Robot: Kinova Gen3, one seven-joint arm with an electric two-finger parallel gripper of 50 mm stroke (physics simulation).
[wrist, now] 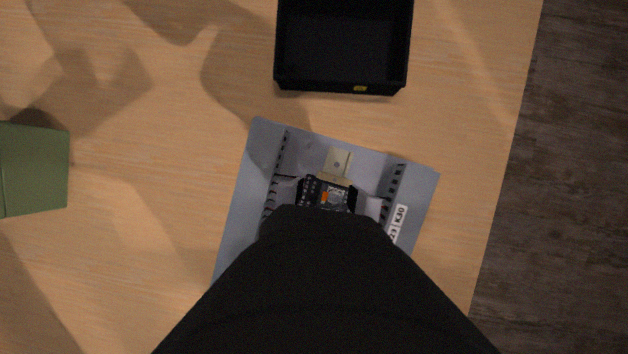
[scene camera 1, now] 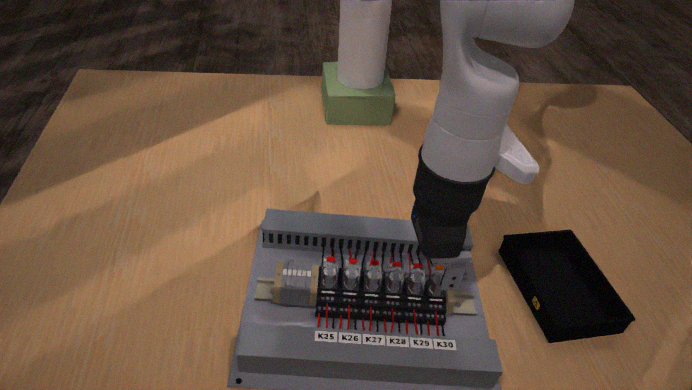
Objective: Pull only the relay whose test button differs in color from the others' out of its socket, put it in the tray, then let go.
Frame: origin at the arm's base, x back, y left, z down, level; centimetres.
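Seen in the pictures: gripper, fingertip midpoint: (wrist: 325,191) (scene camera 1: 442,269); arm's base, origin of the base link: (scene camera 1: 360,76).
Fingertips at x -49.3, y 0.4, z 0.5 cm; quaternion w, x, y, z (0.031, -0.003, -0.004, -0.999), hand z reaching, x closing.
Note:
Pixels of each thing's middle, then the offset from my fingertips to it.
- relay with the orange test button, body centre: (wrist: 330,194) (scene camera 1: 436,282) dx -0.7, dy -0.7, dz +1.7 cm
- K25 relay, body centre: (scene camera 1: 329,274) dx +2.1, dy -14.3, dz +1.7 cm
- black tray, body centre: (scene camera 1: 560,282) (wrist: 340,44) dx -0.5, dy +18.8, dz +4.7 cm
The relay with the orange test button (scene camera 1: 436,285) (wrist: 336,195) sits upright in the socket above label K30, at the right end of the row. The other relays, such as the K25 relay (scene camera 1: 329,276), have red buttons and sit in their sockets. My gripper (scene camera 1: 446,288) (wrist: 325,191) is open and empty, low over the right end of the row. In the wrist view its fingers show on either side of the orange-button relay. Their exact height and any contact are hard to tell. The black tray (scene camera 1: 590,332) (wrist: 325,86) stands right of the panel.
The grey panel (scene camera 1: 280,332) (wrist: 250,150) has raised wiring ducts along its back and front (scene camera 1: 365,356). Grey terminal blocks (scene camera 1: 297,287) stand left of the relays, and red and black wires run beside the sockets. The green robot base (scene camera 1: 358,108) (wrist: 35,170) stands at the table's back.

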